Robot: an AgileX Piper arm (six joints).
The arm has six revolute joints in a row. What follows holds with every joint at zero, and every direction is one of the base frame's. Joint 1 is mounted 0.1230 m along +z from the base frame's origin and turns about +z. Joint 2 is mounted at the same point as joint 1 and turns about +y. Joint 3 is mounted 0.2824 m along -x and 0.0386 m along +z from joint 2 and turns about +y. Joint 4 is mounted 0.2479 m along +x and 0.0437 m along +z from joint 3 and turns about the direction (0.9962, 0, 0.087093). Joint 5 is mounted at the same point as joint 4 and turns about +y. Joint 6 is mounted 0.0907 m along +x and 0.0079 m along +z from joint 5 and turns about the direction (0.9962, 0, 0.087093). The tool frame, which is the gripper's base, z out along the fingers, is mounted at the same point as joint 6; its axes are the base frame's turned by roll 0.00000, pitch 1.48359 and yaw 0.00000 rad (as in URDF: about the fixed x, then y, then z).
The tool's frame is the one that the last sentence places.
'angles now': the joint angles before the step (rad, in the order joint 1, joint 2, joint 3, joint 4, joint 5, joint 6). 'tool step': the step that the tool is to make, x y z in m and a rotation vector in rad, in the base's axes. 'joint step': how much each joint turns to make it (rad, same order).
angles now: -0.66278 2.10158 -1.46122 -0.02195 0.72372 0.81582
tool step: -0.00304 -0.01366 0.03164 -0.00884 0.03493 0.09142
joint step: -0.03051 -0.01910 -0.10555 0.01144 0.14484 -0.13478
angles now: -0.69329 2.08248 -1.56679 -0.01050 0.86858 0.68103
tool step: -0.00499 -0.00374 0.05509 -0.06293 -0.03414 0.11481
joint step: -0.01722 -0.07670 -0.09088 0.01915 0.10070 -0.14536
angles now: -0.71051 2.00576 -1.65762 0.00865 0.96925 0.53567
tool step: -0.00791 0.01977 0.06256 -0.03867 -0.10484 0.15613
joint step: 0.00305 -0.12342 -0.04277 0.10892 0.07114 -0.18169
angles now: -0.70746 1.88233 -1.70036 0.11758 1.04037 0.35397
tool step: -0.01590 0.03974 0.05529 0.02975 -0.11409 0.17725
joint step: 0.01509 -0.14344 -0.00001 0.16840 0.10658 -0.16426
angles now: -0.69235 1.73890 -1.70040 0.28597 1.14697 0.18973
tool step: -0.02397 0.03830 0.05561 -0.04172 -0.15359 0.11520
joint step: 0.01449 -0.15217 0.00001 0.11305 0.03713 -0.09163
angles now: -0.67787 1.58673 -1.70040 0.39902 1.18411 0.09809
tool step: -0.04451 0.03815 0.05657 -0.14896 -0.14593 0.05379
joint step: 0.00192 -0.18642 0.00273 0.01628 0.00095 -0.06622
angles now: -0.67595 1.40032 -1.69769 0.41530 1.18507 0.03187
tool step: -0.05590 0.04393 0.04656 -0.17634 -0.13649 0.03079
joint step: 0.00004 -0.19507 -0.00003 -0.00929 0.00055 -0.06017
